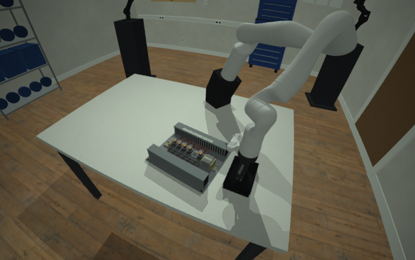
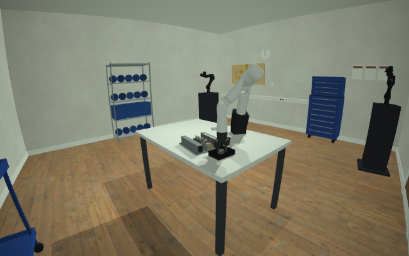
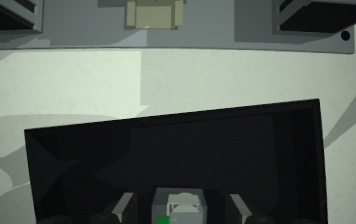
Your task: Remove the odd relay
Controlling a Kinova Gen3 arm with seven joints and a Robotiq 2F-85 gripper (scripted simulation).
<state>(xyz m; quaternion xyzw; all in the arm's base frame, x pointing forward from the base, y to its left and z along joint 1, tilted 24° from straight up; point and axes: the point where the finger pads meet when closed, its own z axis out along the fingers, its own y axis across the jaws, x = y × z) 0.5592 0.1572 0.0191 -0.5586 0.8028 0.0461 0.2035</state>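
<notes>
My hand is 1 cm above the relay. Also, from my hand: grey relay panel: 25 cm to the right, 6 cm behind; then black parts tray: 2 cm below.
</notes>
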